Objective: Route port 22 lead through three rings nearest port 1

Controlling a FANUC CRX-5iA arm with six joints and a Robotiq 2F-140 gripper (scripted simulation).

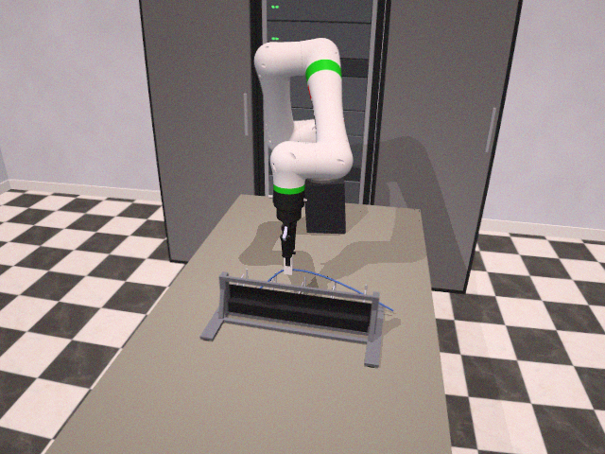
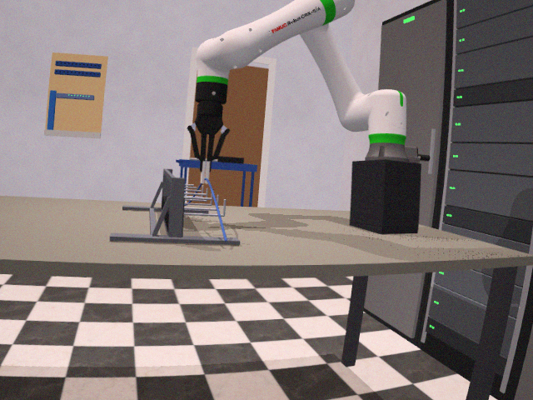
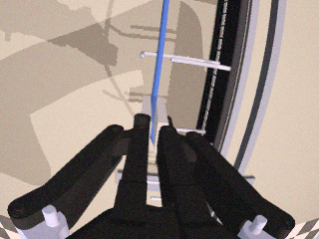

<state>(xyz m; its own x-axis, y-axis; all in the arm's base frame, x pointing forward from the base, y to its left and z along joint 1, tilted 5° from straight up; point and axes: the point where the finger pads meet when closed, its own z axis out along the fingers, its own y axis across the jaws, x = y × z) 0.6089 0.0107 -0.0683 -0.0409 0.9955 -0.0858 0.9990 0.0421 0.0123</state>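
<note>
Right now my hand is 100 mm short of the grey rack, 60 mm to the right of it and 80 mm above it. The rest, counted from my hand: lead's free end 20 mm behind, 340 mm to the left, 130 mm below.
</note>
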